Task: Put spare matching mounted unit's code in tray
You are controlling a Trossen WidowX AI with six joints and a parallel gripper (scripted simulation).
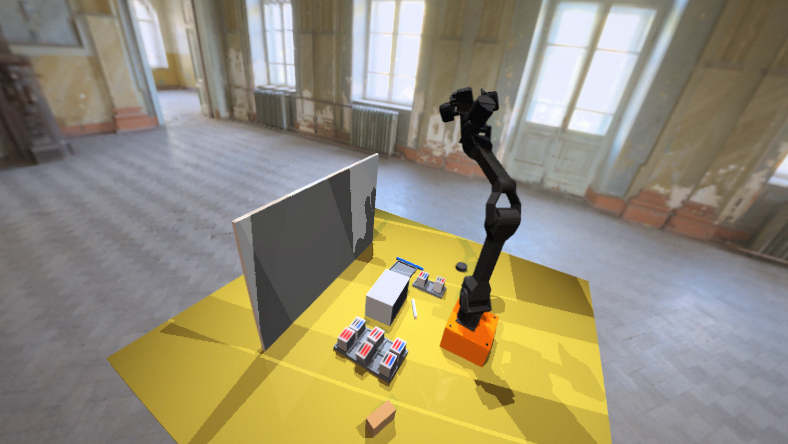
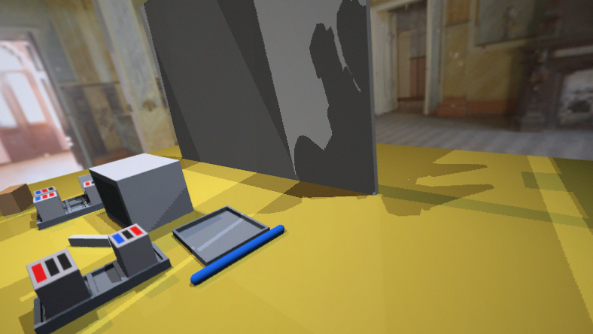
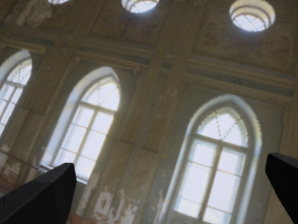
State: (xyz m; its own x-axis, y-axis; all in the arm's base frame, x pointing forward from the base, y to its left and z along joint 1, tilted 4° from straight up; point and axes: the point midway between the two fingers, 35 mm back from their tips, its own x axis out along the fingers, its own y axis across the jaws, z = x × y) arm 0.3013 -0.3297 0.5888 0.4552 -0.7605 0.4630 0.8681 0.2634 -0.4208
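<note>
My gripper tip is now 2 cm short of the spare, 59 cm to the right of it and 69 cm above it. Also, from my gripper tip: blue rod 7 cm ahead, 10 cm to the left, 72 cm below; rack 7 cm behind, 18 cm to the left, 72 cm below; grey board 26 cm ahead, 41 cm to the left, 50 cm below.
</note>
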